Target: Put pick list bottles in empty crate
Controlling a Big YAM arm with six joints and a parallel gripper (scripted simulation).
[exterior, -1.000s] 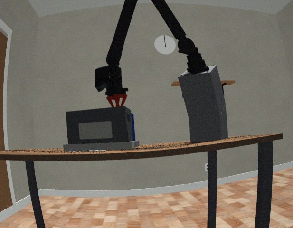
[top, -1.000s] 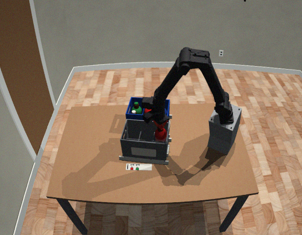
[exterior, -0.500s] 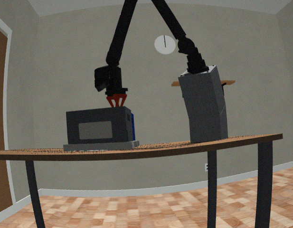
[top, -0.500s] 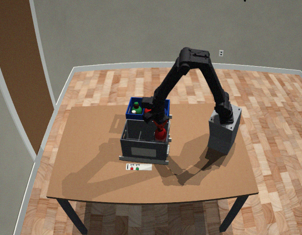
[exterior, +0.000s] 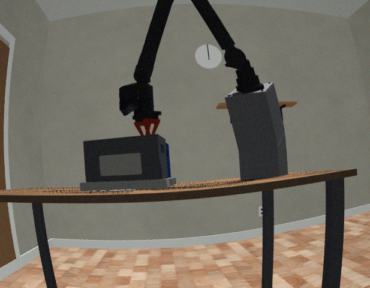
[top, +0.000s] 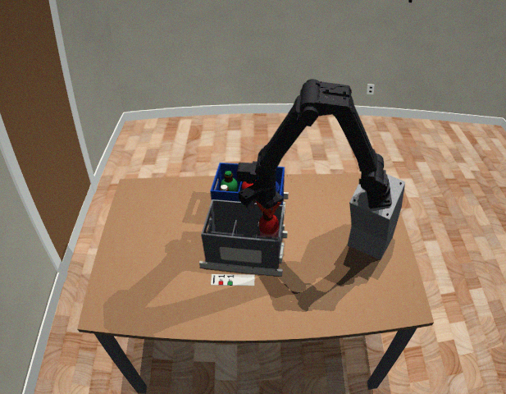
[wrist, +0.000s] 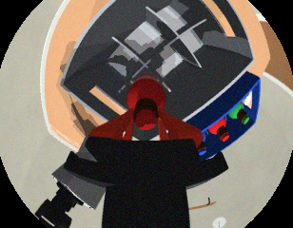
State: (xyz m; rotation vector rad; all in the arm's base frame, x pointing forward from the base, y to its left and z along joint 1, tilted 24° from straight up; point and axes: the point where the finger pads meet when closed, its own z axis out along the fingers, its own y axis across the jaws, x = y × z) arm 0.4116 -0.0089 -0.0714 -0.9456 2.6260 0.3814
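The red-labelled bottle lies 60 mm below my hand and 10 mm behind it. Also, from my hand: pick list 180 mm to the left, 180 mm below, 120 mm ahead; blue-labelled bottle 240 mm to the right, 90 mm below; grey crate 90 mm below, 80 mm ahead, 40 mm to the left.
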